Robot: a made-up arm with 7 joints. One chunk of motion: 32 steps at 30 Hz.
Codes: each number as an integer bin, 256 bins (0 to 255) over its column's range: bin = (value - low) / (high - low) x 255, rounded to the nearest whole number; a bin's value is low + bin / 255 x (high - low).
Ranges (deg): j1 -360.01..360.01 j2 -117.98..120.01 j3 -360.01..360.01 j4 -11..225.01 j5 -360.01..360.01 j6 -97.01..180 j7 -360.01..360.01
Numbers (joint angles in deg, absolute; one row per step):
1: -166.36 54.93 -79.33 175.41 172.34 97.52 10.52
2: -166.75 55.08 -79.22 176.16 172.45 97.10 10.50
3: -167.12 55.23 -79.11 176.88 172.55 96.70 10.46
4: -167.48 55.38 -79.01 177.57 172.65 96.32 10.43
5: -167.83 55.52 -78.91 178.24 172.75 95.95 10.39
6: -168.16 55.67 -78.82 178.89 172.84 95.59 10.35
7: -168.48 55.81 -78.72 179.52 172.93 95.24 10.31
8: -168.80 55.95 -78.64 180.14 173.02 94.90 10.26
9: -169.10 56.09 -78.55 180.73 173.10 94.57 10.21
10: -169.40 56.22 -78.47 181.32 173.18 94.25 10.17
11: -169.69 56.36 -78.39 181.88 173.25 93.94 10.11
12: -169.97 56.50 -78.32 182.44 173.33 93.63 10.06
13: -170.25 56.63 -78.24 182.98 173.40 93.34 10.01
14: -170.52 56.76 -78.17 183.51 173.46 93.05 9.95
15: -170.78 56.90 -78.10 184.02 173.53 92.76 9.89
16: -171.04 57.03 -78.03 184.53 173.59 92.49 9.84
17: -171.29 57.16 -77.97 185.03 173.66 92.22 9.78
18: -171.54 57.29 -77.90 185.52 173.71 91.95 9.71
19: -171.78 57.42 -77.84 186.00 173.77 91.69 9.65
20: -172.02 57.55 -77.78 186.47 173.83 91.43 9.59
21: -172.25 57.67 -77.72 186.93 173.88 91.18 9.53
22: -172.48 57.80 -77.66 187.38 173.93 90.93 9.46
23: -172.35 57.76 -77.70 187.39 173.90 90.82 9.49
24: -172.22 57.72 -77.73 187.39 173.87 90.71 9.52
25: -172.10 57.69 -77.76 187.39 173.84 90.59 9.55
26: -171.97 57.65 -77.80 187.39 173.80 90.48 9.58
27: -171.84 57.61 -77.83 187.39 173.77 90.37 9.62
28: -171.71 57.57 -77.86 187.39 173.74 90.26 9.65
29: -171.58 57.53 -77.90 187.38 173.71 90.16 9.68
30: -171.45 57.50 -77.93 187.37 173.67 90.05 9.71
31: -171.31 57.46 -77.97 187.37 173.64 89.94 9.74
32: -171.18 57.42 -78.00 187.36 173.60 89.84 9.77
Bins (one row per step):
1: 69 185 99 201 189 179 131
2: 68 185 99 202 189 179 131
3: 68 186 99 203 189 178 131
4: 68 186 100 204 189 178 131
5: 68 186 100 204 189 178 131
6: 68 186 100 205 189 177 131
7: 68 186 100 206 189 177 131
8: 68 186 100 207 189 177 131
9: 68 187 100 207 189 176 131
10: 68 187 100 208 189 176 131
11: 67 187 100 208 189 176 131
12: 67 187 100 209 189 175 131
13: 67 187 100 210 189 175 131
14: 67 187 100 210 189 175 131
15: 67 187 100 211 189 175 131
16: 67 188 100 211 189 174 131
17: 67 188 100 212 189 174 131
18: 67 188 100 212 189 174 131
19: 67 188 100 213 189 174 131
20: 67 188 100 213 189 173 131
21: 66 188 100 214 189 173 131
22: 66 188 100 214 189 173 131
23: 66 188 100 214 189 173 131
24: 67 188 100 214 189 173 131
25: 67 188 100 214 189 173 131
26: 67 188 100 214 189 173 131
27: 67 188 100 214 189 172 131
28: 67 188 100 214 189 172 131
29: 67 188 100 214 189 172 131
30: 67 188 100 214 189 172 131
31: 67 188 100 214 189 172 131
32: 67 188 100 214 189 172 131

